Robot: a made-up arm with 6 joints.
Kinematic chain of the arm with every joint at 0, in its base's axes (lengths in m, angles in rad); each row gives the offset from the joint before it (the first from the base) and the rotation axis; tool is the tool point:
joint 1: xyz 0 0 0.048 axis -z
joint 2: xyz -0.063 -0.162 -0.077 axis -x
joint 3: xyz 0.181 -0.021 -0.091 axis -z
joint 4: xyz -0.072 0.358 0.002 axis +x
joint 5: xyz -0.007 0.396 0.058 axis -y
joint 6: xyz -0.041 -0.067 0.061 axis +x
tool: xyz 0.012 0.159 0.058
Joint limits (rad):
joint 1: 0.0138..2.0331
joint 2: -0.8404..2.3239
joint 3: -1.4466..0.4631
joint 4: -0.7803..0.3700
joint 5: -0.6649..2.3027
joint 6: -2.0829..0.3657
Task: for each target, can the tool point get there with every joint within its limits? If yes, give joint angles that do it. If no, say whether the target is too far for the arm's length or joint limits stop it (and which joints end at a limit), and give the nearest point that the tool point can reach.
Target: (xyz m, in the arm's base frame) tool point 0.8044 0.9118 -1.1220
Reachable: no: too far | nearest point 0.4411 0.4052 -0.6066 | short by 0.809 m
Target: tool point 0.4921 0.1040 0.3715
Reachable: yes | joints 1.3077 -0.5395 -0.0179 0.2197 0.5078 -1.1288
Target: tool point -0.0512 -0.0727 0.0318
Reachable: no: joint limits stop it (at a limit: joint 1, joint 4, joint 5, joint 6) | nearest point -0.3664 0.1340 0.1707 | short by 0.402 m
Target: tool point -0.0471 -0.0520 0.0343
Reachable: no: joint limits stop it (at a limit: joint 1, joint 4, joint 5, joint 6) | nearest point -0.3353 0.1797 0.1661 | short by 0.393 m
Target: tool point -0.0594 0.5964 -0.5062
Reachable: yes | joints 1.7967 1.3145 -0.8621 -0.1716 0.7035 -0.8753
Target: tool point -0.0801 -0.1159 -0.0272
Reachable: no: joint limits stop it (at a limit: joint 1, joint 4, joint 5, joint 6) | nearest point -0.4598 0.0302 -0.0216 | short by 0.407 m
